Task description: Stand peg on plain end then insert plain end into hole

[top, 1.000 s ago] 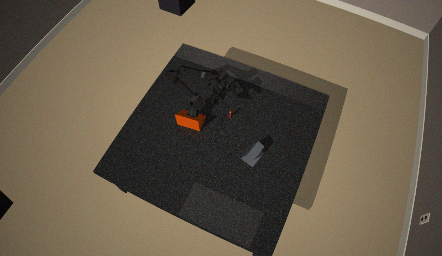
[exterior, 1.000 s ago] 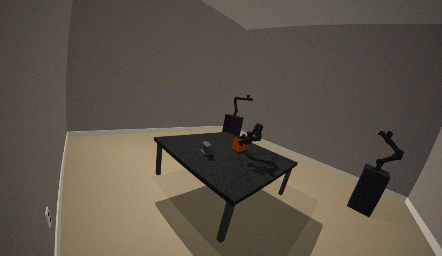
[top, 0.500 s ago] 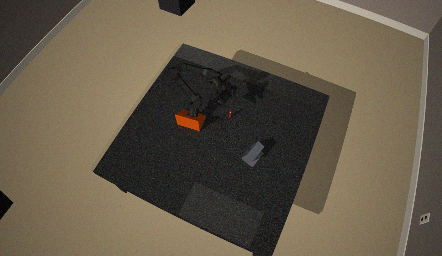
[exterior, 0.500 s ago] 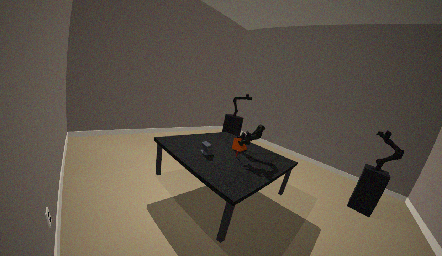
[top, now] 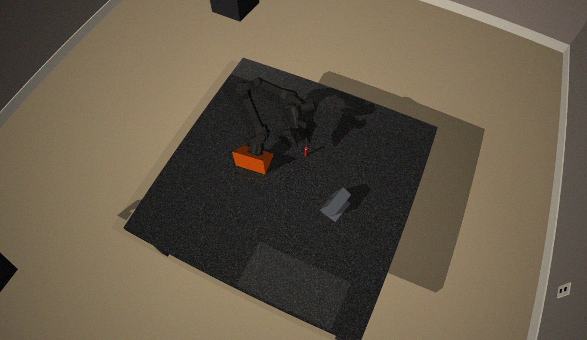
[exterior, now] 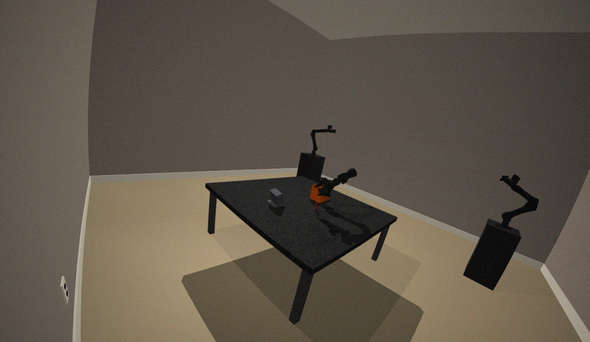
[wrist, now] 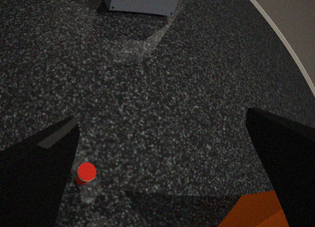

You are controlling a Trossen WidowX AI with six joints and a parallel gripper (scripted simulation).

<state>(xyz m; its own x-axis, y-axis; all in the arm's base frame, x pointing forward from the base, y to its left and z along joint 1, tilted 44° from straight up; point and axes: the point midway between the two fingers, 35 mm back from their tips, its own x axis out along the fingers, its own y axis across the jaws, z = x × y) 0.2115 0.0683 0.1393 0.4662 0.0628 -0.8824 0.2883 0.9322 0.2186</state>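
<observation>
The red peg is 90 mm below my gripper tip and 30 mm to the left of it. From my gripper tip the other things lie so: grey sloped panel (270 mm ahead, 160 mm to the right, 100 mm below).
</observation>
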